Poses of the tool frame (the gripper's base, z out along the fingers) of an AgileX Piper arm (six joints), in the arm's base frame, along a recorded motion.
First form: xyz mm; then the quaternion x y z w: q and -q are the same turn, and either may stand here.
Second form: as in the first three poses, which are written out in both.
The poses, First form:
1: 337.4 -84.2 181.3 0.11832 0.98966 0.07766 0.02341
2: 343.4 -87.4 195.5 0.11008 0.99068 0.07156 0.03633
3: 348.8 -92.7 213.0 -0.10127 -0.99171 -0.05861 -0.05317
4: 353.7 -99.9 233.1 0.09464 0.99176 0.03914 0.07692
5: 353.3 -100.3 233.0 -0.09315 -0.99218 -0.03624 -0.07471
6: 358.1 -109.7 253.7 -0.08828 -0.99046 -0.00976 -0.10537
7: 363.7 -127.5 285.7 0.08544 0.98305 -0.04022 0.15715
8: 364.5 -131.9 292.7 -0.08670 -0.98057 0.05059 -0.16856
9: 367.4 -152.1 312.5 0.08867 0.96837 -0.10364 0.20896
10: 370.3 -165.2 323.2 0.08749 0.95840 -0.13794 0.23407
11: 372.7 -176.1 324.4 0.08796 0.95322 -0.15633 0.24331
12: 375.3 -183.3 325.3 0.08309 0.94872 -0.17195 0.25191
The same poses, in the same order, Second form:
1: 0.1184 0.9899 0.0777 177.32 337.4 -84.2 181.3
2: 0.1102 0.9913 0.0716 175.84 343.4 -87.4 195.5
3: 0.1014 0.9931 0.0587 173.90 348.8 -92.7 213.0
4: 0.0949 0.9947 0.0393 171.18 353.7 -99.9 233.1
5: 0.0934 0.9950 0.0363 171.43 353.3 -100.3 233.0
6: 0.0888 0.9960 0.0098 167.90 358.1 -109.7 253.7
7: 0.0865 0.9954 -0.0407 161.92 363.7 -127.5 285.7
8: 0.0880 0.9948 -0.0513 160.59 364.5 -131.9 292.7
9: 0.0907 0.9902 -0.1060 155.88 367.4 -152.1 312.5
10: 0.0900 0.9858 -0.1419 152.93 370.3 -165.2 323.2
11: 0.0907 0.9828 -0.1612 151.84 372.7 -176.1 324.4
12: 0.0859 0.9803 -0.1777 150.82 375.3 -183.3 325.3
